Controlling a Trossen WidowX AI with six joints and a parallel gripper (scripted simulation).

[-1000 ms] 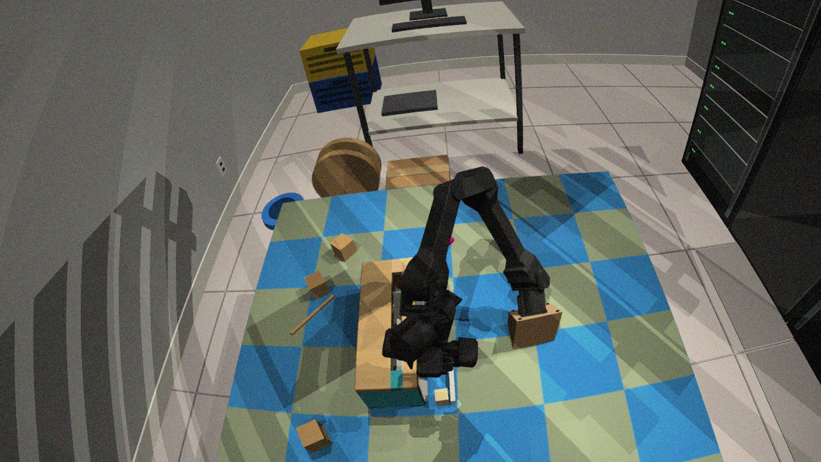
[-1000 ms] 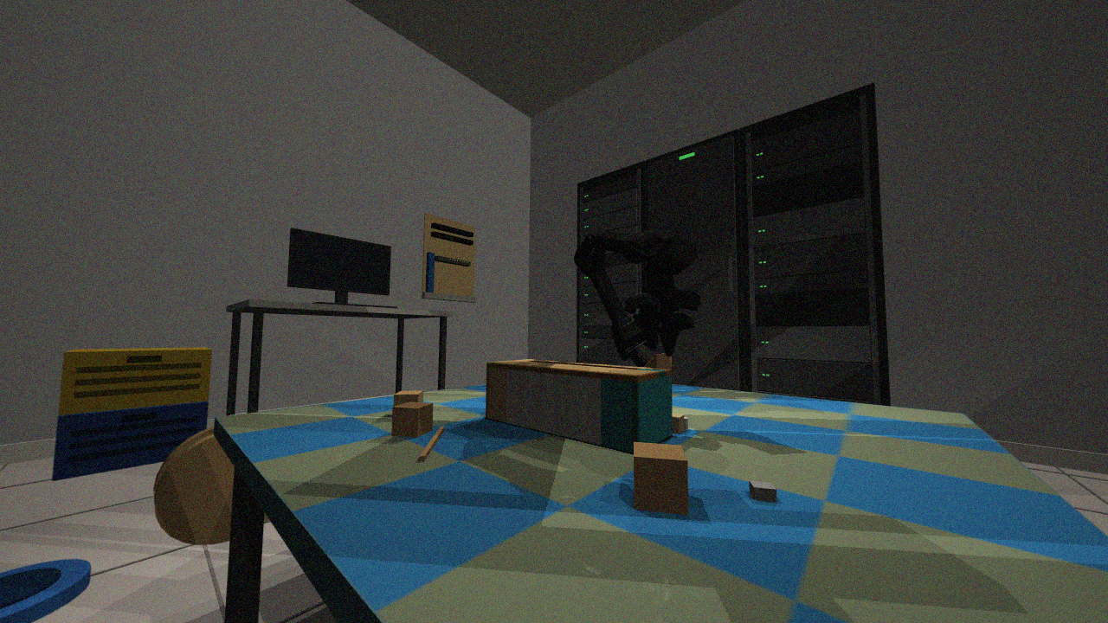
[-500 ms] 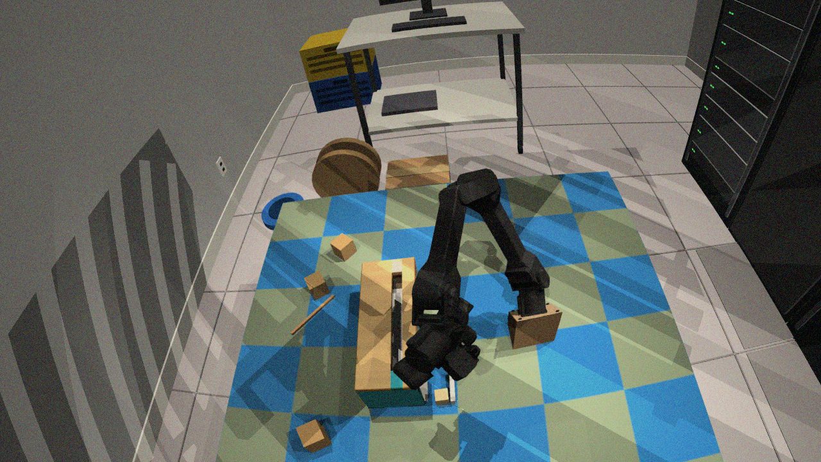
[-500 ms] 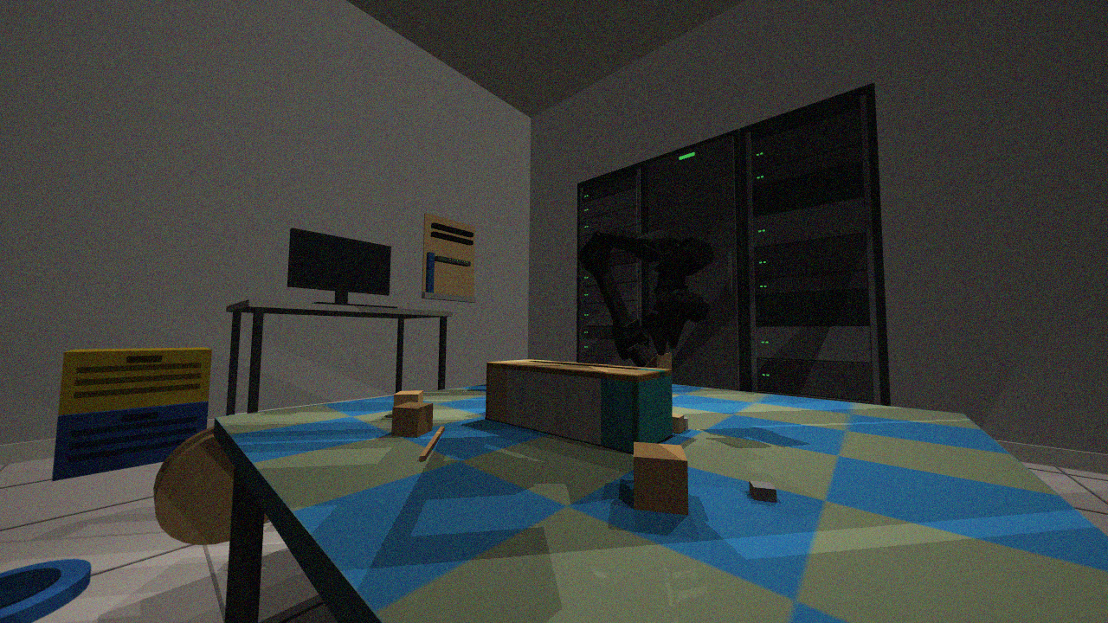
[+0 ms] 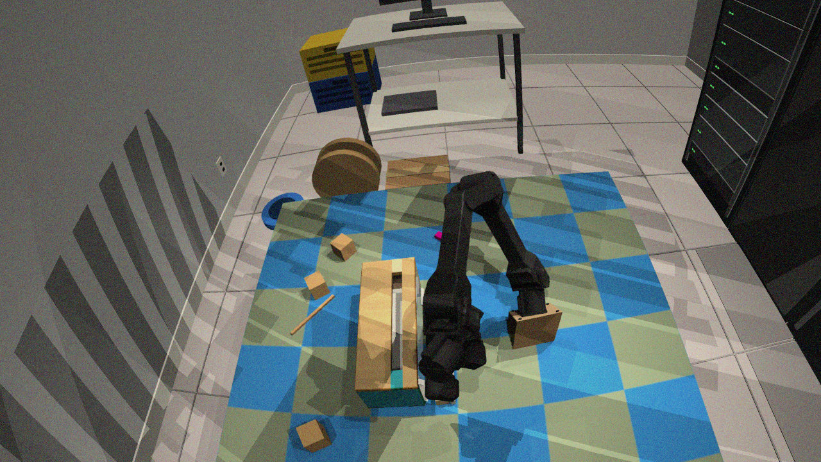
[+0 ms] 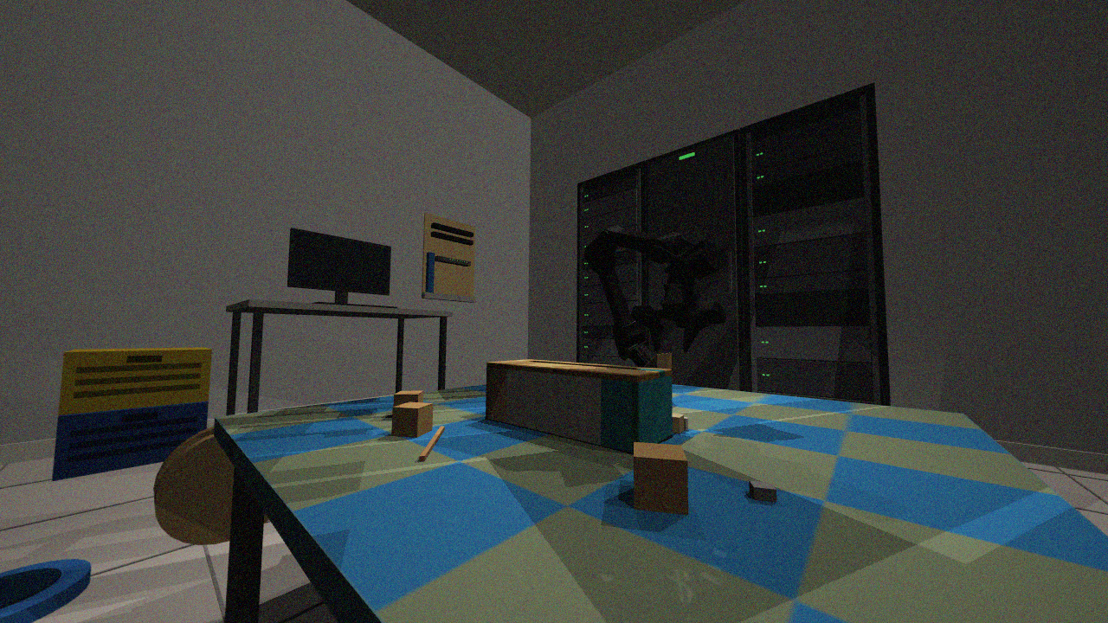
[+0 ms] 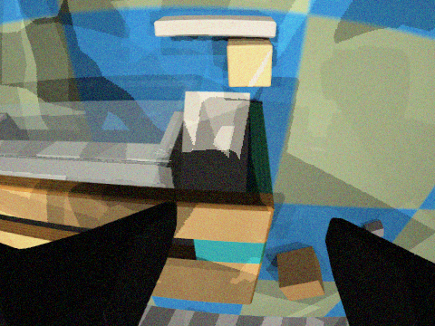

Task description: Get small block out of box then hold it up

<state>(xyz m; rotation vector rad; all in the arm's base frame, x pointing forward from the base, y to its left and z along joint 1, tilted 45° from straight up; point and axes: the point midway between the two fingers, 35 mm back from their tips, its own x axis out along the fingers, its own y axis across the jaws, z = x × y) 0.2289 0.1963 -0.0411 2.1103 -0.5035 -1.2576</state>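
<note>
My gripper tip is 15 cm above the tan block and 1 cm past it. From my gripper tip the other things lie so: long tan box 18 cm to the right, 10 cm below, 7 cm ahead; small metal piece 21 cm to the left, 21 cm ahead, 16 cm below; thin stick 37 cm ahead, 28 cm to the right, 16 cm below.
</note>
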